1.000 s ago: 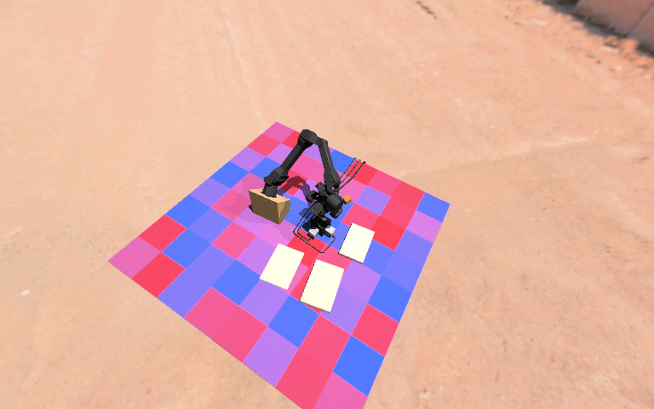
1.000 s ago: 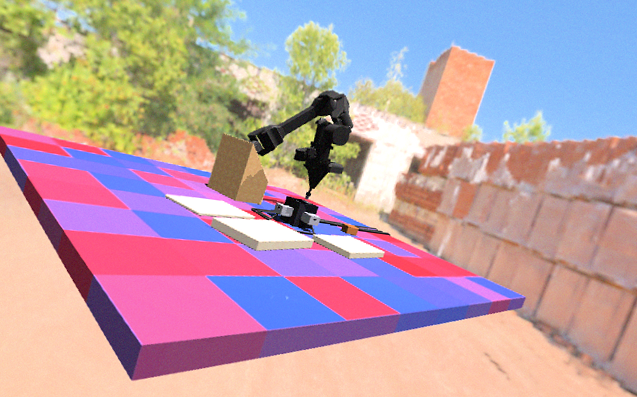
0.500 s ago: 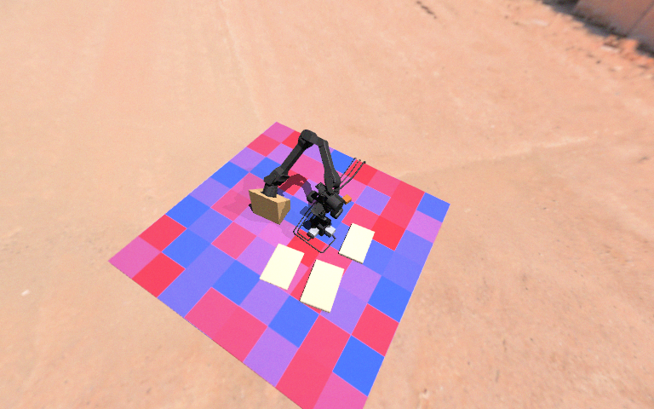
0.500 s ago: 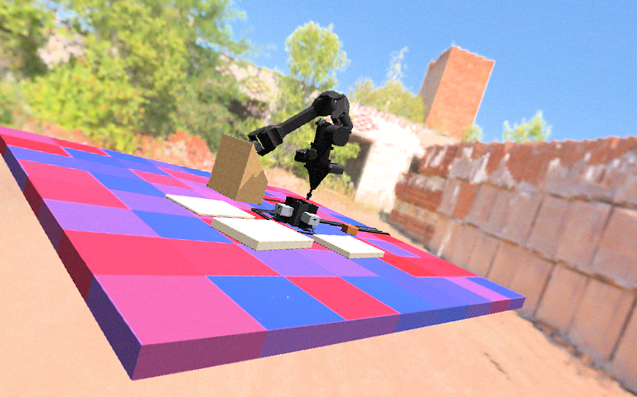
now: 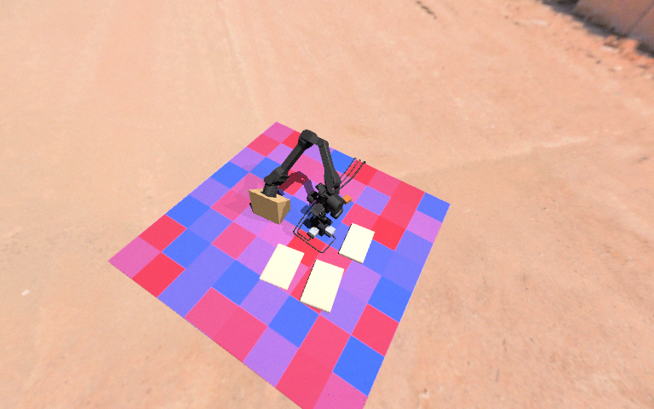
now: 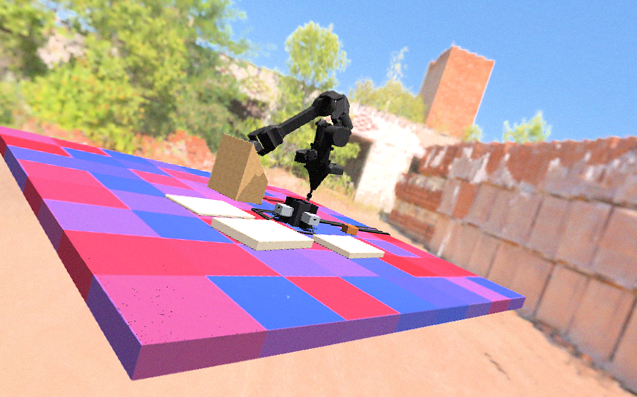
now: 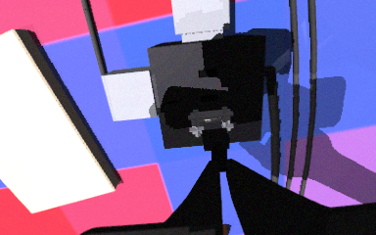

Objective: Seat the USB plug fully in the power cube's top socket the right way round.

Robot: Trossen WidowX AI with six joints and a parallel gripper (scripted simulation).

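The dark USB plug lies 10 mm to the right of my gripper tip and 20 mm below it. Round my gripper tip: silver USB socket (10 mm to the right, 50 mm below); small orange block (10 mm ahead, 220 mm to the left, 110 mm below).
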